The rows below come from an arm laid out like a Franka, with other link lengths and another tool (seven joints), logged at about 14 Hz.
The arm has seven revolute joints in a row. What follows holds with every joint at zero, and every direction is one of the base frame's.
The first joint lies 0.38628 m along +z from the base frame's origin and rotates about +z.
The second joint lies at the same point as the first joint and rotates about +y.
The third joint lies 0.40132 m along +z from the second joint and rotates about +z.
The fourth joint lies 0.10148 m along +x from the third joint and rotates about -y.
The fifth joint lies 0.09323 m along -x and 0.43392 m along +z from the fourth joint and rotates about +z.
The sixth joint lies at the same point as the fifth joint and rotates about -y.
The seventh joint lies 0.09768 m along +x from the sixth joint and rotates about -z.
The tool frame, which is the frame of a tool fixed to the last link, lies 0.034 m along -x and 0.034 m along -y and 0.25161 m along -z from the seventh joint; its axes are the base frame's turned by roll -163.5, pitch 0 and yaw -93.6 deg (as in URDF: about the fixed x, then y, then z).
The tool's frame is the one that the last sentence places.
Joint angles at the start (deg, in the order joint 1, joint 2, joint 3, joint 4, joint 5, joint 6, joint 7):
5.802, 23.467, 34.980, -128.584, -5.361, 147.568, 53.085
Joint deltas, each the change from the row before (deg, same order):
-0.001, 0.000, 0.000, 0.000, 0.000, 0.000, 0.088
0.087, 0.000, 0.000, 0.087, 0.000, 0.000, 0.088
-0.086, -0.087, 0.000, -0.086, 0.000, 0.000, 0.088
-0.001, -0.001, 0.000, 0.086, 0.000, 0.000, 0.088
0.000, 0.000, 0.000, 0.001, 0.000, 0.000, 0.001
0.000, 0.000, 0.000, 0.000, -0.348, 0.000, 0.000
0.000, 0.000, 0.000, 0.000, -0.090, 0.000, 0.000
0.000, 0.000, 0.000, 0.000, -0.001, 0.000, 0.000
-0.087, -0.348, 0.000, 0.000, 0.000, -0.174, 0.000
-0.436, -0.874, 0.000, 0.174, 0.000, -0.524, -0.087
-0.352, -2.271, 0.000, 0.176, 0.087, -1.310, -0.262
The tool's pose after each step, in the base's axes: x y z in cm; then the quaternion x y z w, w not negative. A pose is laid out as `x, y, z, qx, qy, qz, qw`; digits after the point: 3 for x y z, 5 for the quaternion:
42.700, 40.367, 16.426, -0.60964, 0.78791, -0.02335, 0.08359
42.710, 40.482, 16.480, -0.60947, 0.78798, -0.02336, 0.08419
42.726, 40.383, 16.500, -0.60845, 0.78878, -0.02389, 0.08393
42.797, 40.432, 16.554, -0.60767, 0.78931, -0.02397, 0.08451
42.798, 40.433, 16.555, -0.60767, 0.78932, -0.02397, 0.08452
42.833, 40.391, 16.543, -0.60968, 0.78765, -0.02535, 0.08518
42.842, 40.380, 16.540, -0.61020, 0.78721, -0.02571, 0.08536
42.842, 40.379, 16.540, -0.61021, 0.78721, -0.02572, 0.08536
42.979, 40.277, 16.808, -0.60983, 0.78733, -0.02751, 0.08643
43.591, 39.910, 17.581, -0.60771, 0.78840, -0.03221, 0.08991
44.350, 39.414, 19.442, -0.60763, 0.78707, -0.04346, 0.09704

